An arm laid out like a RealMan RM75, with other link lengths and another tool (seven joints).
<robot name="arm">
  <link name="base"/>
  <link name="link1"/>
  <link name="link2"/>
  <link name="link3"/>
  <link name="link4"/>
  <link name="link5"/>
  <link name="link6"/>
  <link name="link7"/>
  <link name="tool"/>
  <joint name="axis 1" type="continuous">
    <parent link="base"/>
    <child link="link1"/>
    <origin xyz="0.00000 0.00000 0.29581"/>
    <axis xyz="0 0 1"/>
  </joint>
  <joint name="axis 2" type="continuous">
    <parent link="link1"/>
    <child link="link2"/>
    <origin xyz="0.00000 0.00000 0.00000"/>
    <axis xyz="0 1 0"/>
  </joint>
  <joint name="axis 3" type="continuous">
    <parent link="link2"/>
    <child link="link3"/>
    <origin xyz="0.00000 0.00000 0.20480"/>
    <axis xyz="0 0 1"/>
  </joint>
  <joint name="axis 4" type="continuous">
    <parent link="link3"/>
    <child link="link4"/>
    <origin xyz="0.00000 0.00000 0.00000"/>
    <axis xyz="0 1 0"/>
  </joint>
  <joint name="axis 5" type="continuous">
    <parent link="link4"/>
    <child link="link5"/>
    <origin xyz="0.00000 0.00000 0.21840"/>
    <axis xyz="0 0 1"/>
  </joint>
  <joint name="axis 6" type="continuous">
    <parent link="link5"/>
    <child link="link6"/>
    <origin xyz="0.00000 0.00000 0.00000"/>
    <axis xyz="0 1 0"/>
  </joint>
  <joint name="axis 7" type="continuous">
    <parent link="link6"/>
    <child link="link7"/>
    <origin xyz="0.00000 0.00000 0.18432"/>
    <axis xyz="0 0 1"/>
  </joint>
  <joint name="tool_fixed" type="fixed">
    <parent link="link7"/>
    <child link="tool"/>
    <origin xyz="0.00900 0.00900 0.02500" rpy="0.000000 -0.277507 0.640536"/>
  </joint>
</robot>
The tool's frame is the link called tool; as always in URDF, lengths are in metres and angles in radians. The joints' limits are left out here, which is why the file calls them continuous.
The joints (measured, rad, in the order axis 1, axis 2, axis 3, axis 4, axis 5, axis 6, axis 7), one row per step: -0.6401 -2.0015 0.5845 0.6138 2.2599 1.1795 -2.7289; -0.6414 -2.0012 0.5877 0.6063 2.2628 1.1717 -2.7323; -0.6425 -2.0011 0.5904 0.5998 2.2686 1.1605 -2.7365; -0.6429 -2.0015 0.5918 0.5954 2.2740 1.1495 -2.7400; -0.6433 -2.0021 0.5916 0.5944 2.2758 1.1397 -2.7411; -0.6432 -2.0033 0.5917 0.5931 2.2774 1.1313 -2.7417; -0.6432 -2.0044 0.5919 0.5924 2.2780 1.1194 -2.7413; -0.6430 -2.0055 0.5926 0.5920 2.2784 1.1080 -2.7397; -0.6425 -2.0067 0.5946 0.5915 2.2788 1.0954 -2.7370; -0.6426 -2.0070 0.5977 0.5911 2.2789 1.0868 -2.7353; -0.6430 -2.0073 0.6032 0.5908 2.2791 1.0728 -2.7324; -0.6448 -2.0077 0.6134 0.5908 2.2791 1.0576 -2.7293; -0.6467 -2.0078 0.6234 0.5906 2.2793 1.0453 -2.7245; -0.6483 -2.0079 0.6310 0.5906 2.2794 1.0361 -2.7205; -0.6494 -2.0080 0.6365 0.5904 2.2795 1.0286 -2.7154
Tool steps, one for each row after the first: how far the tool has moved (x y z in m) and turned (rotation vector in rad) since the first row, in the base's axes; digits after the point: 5 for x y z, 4 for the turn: -0.00140 -0.00020 -0.00185 -0.0028 0.0024 0.0069; -0.00367 -0.00014 -0.00333 -0.0035 0.0087 0.0157; -0.00594 0.00007 -0.00423 -0.0021 0.0150 0.0239; -0.00727 0.00107 -0.00390 0.0038 0.0197 0.0284; -0.00850 0.00160 -0.00410 0.0079 0.0234 0.0325; -0.00994 0.00281 -0.00367 0.0157 0.0291 0.0364; -0.01132 0.00391 -0.00325 0.0230 0.0355 0.0390; -0.01288 0.00496 -0.00297 0.0301 0.0437 0.0408; -0.01375 0.00579 -0.00280 0.0342 0.0505 0.0410; -0.01505 0.00725 -0.00237 0.0408 0.0622 0.0405; -0.01555 0.00907 -0.00246 0.0455 0.0770 0.0365; -0.01572 0.01055 -0.00275 0.0478 0.0915 0.0301; -0.01571 0.01173 -0.00295 0.0496 0.1027 0.0247; -0.01582 0.01262 -0.00307 0.0513 0.1124 0.0193
